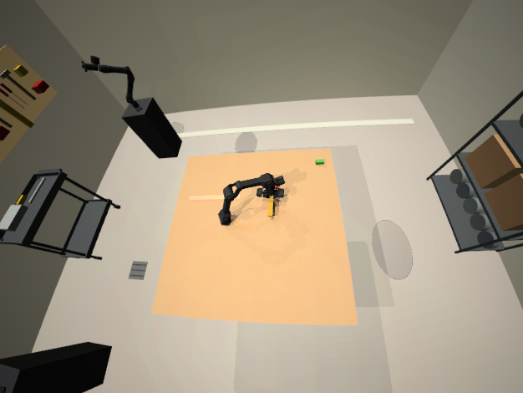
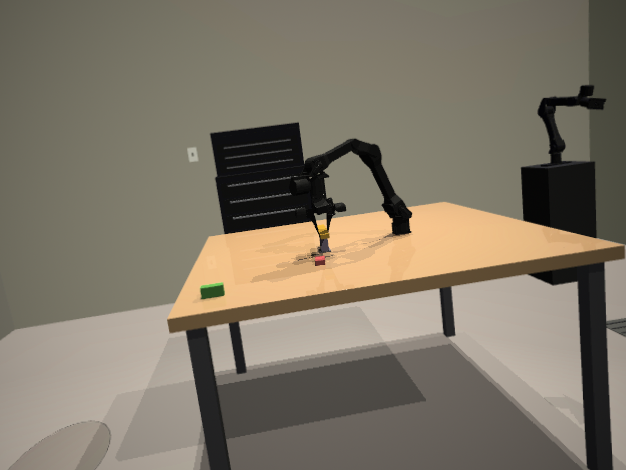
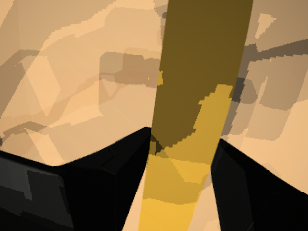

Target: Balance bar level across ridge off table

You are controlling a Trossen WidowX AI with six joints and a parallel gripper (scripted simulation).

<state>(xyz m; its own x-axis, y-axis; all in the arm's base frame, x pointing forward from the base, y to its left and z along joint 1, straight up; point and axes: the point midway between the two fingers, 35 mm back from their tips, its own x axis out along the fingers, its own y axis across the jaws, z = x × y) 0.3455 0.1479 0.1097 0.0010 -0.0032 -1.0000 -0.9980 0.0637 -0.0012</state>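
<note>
The yellow bar is 30 mm to the right of my gripper tip. Also, from my gripper tip: green block: 390 mm ahead, 350 mm to the left, 60 mm below; then red block: 150 mm to the left, 70 mm below, 40 mm ahead.
</note>
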